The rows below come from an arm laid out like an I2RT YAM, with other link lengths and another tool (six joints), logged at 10 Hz.
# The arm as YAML. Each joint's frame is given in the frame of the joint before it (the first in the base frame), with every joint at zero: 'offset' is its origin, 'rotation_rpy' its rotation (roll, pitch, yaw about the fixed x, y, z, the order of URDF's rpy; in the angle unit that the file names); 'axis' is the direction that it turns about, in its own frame. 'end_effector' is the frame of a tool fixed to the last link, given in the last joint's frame.
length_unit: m
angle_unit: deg
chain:
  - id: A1
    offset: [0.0, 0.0, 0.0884]
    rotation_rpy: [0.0, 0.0, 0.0]
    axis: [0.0, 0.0, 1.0]
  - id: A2
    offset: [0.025, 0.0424, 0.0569]
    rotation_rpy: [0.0, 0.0, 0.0]
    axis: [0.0, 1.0, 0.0]
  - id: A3
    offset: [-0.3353, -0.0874, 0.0]
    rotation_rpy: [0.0, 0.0, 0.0]
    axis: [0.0, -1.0, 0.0]
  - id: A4
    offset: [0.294, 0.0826, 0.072]
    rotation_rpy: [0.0, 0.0, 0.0]
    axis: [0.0, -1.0, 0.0]
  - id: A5
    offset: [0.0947, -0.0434, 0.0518]
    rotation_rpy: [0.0, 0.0, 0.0]
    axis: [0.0, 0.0, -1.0]
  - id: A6
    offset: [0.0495, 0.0, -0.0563]
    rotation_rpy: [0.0, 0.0, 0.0]
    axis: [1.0, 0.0, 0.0]
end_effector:
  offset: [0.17, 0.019, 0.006]
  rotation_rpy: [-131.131, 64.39, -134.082]
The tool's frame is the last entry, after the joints.
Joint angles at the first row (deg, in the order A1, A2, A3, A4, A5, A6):
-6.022, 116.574, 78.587, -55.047, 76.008, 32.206
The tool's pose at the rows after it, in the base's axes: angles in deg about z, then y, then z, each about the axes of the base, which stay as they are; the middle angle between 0 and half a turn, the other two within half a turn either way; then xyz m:
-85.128 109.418 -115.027 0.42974 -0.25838 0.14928
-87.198 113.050 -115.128 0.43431 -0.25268 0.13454
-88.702 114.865 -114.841 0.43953 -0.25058 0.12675
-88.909 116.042 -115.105 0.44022 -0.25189 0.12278
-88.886 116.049 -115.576 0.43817 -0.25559 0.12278
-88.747 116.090 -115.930 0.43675 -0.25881 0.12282
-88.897 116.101 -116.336 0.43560 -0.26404 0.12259
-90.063 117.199 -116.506 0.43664 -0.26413 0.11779
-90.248 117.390 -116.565 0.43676 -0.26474 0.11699
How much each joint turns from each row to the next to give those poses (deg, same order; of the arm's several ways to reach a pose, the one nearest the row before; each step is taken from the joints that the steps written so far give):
0.000, 0.001, 0.001, 0.613, -3.061, -0.044
0.001, 0.000, -0.001, 1.571, -4.043, -2.336
-0.153, -0.001, 0.000, 1.857, -2.164, -2.776
-0.416, -0.001, -0.001, 0.681, -1.180, -0.527
-0.481, 0.001, 0.000, 0.023, -0.001, -0.001
-0.414, -0.001, -0.001, 0.129, 0.001, 0.003
-0.679, 0.001, 0.000, 0.615, -0.065, -0.812
-0.328, 0.001, 0.002, 0.654, -1.399, -1.441
-0.131, -0.001, 0.000, 0.197, -0.241, -0.328

